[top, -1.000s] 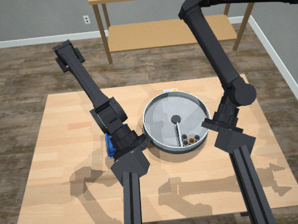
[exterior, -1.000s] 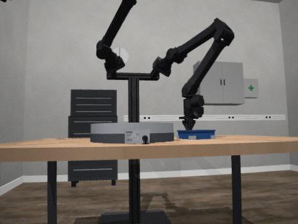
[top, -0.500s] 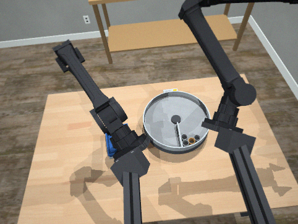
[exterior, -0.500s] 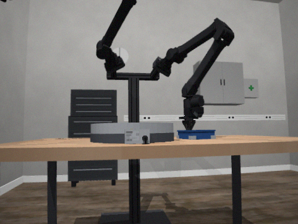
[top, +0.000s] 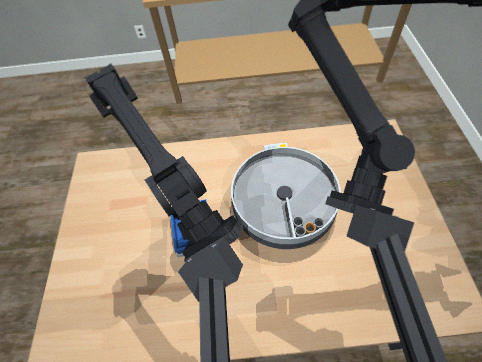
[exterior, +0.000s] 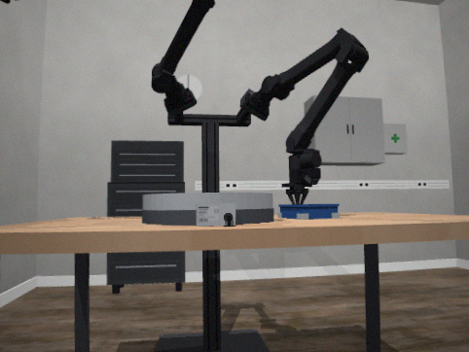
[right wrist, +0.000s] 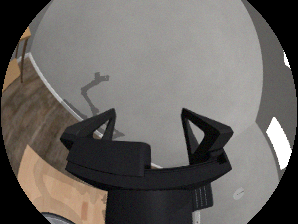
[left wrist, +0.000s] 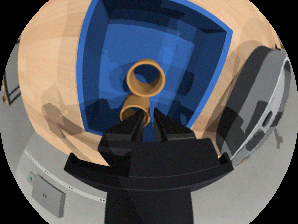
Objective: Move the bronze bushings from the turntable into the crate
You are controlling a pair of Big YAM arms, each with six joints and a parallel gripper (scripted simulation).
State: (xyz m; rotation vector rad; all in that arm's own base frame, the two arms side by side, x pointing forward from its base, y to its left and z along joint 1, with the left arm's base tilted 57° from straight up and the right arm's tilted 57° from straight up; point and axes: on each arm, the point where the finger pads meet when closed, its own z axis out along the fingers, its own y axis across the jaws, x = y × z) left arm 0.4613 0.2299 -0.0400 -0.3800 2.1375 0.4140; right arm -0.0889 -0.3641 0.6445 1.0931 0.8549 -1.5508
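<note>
Now: left hand 5 cm short of the blue crate, 2 cm to the right of it and 1 cm above it.
</note>
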